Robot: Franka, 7 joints.
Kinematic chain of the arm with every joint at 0, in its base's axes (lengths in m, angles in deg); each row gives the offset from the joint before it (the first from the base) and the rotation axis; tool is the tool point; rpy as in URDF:
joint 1: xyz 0 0 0.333 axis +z
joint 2: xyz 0 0 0 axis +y
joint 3: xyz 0 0 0.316 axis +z
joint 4: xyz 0.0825 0 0 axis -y
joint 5: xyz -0.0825 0 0.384 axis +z
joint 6: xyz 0 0 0 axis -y
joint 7: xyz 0.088 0 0 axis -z
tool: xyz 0 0 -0.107 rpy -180 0 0
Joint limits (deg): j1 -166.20..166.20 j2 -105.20..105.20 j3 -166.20..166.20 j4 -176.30..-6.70 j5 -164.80..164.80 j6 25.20..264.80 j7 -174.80..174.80
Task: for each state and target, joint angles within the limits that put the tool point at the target. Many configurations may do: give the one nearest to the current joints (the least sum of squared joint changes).
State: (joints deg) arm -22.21 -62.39 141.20 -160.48 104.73 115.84 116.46
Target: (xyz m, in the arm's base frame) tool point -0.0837 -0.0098 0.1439
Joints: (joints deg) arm -21.40 -36.76 151.26 -176.30 63.02 67.92 116.46
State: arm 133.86 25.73 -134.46 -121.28 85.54 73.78 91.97
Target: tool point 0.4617 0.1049 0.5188
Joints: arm 129.17 19.11 -135.87 -126.69 84.53 76.75 91.97
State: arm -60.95 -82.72 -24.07 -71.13 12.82 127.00 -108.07
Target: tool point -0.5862 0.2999 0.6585
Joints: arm -59.79 -104.94 -38.81 -78.64 11.33 120.06 -108.07
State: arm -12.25 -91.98 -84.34 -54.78 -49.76 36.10 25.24
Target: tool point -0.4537 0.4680 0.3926
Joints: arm -67.88 -76.34 -86.01 -30.19 -54.29 25.20 25.24
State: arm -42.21 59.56 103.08 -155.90 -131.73 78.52 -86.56
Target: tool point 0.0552 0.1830 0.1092
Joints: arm -29.36 65.42 69.49 -176.30 -112.79 81.96 -86.56
